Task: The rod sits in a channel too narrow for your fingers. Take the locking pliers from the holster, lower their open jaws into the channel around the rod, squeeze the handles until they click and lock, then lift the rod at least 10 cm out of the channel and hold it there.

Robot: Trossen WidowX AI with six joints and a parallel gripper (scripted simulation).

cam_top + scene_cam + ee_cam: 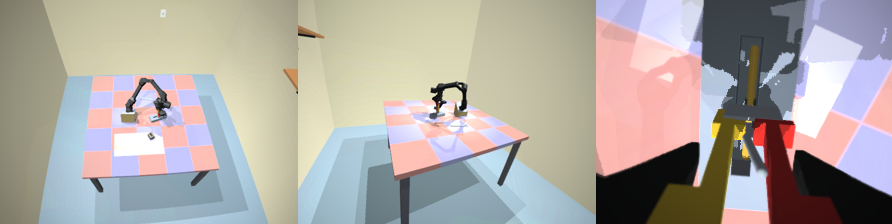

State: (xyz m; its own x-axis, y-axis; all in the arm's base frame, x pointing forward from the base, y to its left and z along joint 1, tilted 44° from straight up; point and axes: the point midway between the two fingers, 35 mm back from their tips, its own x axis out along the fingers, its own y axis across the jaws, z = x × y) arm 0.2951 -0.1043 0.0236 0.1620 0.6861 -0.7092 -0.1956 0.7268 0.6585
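My gripper tip is now 80 mm above the grey channel block. The rest, counted from my gripper tip: brass rod (90 mm below); holster (220 mm to the right, 120 mm behind, 90 mm below); yellow handle (10 mm to the left).
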